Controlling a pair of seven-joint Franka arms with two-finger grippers.
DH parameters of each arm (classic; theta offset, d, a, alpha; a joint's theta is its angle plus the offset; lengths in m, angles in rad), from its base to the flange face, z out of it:
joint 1: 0 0.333 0 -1.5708
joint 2: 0 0 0 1.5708
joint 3: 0 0.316 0.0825 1.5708
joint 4: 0 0 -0.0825 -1.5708
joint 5: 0 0.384 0 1.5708
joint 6: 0 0 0.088 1.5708
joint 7: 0 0.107 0 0
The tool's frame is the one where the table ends.
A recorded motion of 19 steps. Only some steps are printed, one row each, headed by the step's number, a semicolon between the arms.
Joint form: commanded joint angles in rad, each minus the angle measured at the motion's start. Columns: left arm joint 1, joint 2, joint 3, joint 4, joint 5, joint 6, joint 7; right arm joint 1, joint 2, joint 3, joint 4, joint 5, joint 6, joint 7.
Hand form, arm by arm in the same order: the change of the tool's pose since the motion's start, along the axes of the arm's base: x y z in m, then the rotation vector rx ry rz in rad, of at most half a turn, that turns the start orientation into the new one. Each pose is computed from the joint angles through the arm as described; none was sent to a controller.
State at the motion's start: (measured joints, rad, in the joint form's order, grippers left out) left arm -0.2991 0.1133 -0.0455 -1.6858 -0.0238 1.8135 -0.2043; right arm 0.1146 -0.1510 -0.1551 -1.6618 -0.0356 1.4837 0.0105
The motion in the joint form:
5: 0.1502 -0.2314 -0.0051 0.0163 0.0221 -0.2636 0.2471; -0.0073 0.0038 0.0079 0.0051 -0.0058 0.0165 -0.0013
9: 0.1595 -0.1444 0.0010 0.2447 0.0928 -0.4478 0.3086; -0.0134 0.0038 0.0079 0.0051 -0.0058 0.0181 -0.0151
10: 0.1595 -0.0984 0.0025 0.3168 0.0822 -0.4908 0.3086; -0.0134 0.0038 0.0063 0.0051 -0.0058 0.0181 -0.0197
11: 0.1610 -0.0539 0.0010 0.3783 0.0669 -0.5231 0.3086; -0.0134 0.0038 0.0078 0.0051 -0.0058 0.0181 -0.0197
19: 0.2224 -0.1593 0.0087 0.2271 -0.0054 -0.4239 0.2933; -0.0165 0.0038 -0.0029 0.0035 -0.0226 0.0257 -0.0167
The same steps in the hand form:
5: -0.0600 0.0996 0.1138 0.0362 0.0035 -0.1076; 0.0030 0.0000 0.0020 -0.0082 -0.0177 0.0016
9: -0.0501 0.1158 0.1583 0.1054 0.0386 -0.1417; 0.0029 -0.0031 0.0022 -0.0081 -0.0190 0.0093
10: -0.0414 0.1145 0.1627 0.0944 0.0569 -0.1406; 0.0029 -0.0039 0.0021 -0.0078 -0.0189 0.0124
11: -0.0322 0.1117 0.1633 0.0789 0.0739 -0.1431; 0.0029 -0.0031 0.0022 -0.0080 -0.0190 0.0138
19: -0.0486 0.1405 0.1599 0.0065 0.0283 -0.0734; 0.0032 -0.0124 0.0020 -0.0237 -0.0238 -0.0035

